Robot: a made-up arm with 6 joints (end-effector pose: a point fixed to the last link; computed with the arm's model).
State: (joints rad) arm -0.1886 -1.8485 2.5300 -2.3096 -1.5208 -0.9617
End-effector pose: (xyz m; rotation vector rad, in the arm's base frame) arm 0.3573 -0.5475 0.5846 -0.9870 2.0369 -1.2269
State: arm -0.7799 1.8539 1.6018 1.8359 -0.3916 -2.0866
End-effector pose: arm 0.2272 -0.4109 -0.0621 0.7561 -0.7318 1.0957
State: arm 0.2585 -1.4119 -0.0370 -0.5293 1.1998 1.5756
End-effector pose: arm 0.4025 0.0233 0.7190 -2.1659 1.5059 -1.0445
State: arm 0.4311 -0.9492 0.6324 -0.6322 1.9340 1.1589
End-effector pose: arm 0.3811 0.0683 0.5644 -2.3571 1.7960 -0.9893
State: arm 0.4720 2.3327 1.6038 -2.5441 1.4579 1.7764
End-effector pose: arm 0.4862 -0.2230 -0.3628 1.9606 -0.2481 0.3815
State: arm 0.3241 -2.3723 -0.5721 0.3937 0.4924 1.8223
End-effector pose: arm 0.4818 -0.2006 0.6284 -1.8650 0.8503 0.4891
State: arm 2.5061 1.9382 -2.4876 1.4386 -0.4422 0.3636
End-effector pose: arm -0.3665 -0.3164 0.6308 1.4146 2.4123 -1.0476
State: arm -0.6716 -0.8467 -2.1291 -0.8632 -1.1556 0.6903
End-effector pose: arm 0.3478 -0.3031 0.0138 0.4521 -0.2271 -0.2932
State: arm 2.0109 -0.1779 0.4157 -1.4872 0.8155 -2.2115
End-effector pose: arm -0.2501 0.0394 -0.1138 0.8142 2.6793 0.9129
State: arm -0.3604 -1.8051 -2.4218 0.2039 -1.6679 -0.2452
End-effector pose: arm 0.2582 -0.3039 0.0015 1.4947 -0.2744 -0.9460
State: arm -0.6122 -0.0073 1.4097 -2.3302 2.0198 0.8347
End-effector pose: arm 0.2650 0.4599 -0.0805 2.8383 -0.5034 -1.1343
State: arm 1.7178 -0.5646 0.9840 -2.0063 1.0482 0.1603
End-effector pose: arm -0.1422 0.3579 0.4746 0.7036 -0.7687 2.7892
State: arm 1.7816 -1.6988 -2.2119 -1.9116 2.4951 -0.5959
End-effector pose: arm -0.1322 -0.4691 0.3270 0.0824 0.5125 0.2331
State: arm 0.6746 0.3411 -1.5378 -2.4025 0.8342 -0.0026
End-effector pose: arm 0.1365 0.4181 0.1822 -1.9460 -0.6175 2.3514
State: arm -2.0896 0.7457 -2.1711 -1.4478 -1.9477 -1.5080
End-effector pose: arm -0.5885 0.3022 -0.1100 2.1413 0.4659 -1.8465
